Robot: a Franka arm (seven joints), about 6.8 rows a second.
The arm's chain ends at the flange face. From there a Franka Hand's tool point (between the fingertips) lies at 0.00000 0.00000 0.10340 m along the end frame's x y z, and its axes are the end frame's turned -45 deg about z.
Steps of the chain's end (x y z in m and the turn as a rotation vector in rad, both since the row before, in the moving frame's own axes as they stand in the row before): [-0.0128 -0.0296 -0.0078 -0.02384 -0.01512 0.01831]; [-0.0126 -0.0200 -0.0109 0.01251 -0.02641 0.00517]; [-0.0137 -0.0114 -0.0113 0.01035 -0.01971 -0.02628]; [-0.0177 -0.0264 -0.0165 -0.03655 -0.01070 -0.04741]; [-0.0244 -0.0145 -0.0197 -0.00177 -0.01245 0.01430]
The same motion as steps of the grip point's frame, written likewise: [0.0090 -0.0294 -0.0078 -0.00617 -0.02755 0.01831]; [0.0042 -0.0259 -0.0109 0.02752 -0.00983 0.00517]; [-0.0023 -0.0199 -0.0113 0.02126 -0.00662 -0.02628]; [0.0027 -0.0292 -0.0166 -0.01828 -0.03341 -0.04741]; [-0.0080 -0.0283 -0.0197 0.00755 -0.01006 0.01430]
